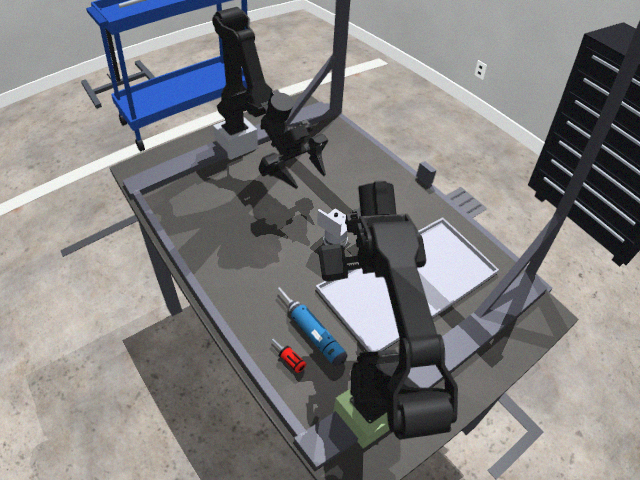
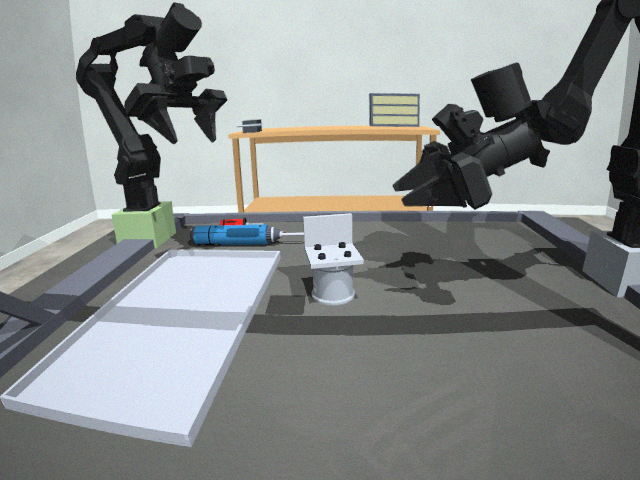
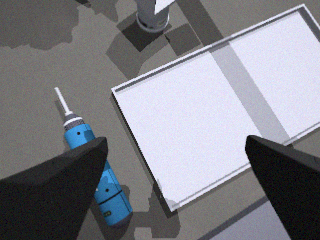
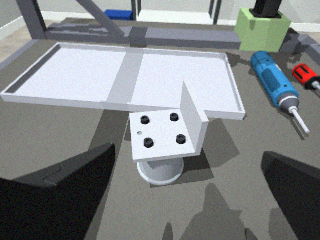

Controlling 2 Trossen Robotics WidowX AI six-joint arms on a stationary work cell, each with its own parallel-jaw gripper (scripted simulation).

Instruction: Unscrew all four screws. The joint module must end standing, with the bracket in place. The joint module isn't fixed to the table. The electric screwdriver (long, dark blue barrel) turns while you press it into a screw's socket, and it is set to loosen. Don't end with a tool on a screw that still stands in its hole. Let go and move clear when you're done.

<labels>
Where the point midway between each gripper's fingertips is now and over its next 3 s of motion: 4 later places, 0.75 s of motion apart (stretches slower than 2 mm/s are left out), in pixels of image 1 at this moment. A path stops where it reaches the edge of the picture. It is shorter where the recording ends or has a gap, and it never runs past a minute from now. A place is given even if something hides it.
My left gripper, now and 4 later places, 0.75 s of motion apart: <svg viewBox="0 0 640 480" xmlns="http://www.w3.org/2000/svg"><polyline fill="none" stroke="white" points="366,262 320,280 320,285 320,299 318,314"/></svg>
My right gripper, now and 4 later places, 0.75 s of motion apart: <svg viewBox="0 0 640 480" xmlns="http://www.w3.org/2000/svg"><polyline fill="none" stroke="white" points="311,181 313,185 314,201 314,205 332,229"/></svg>
</labels>
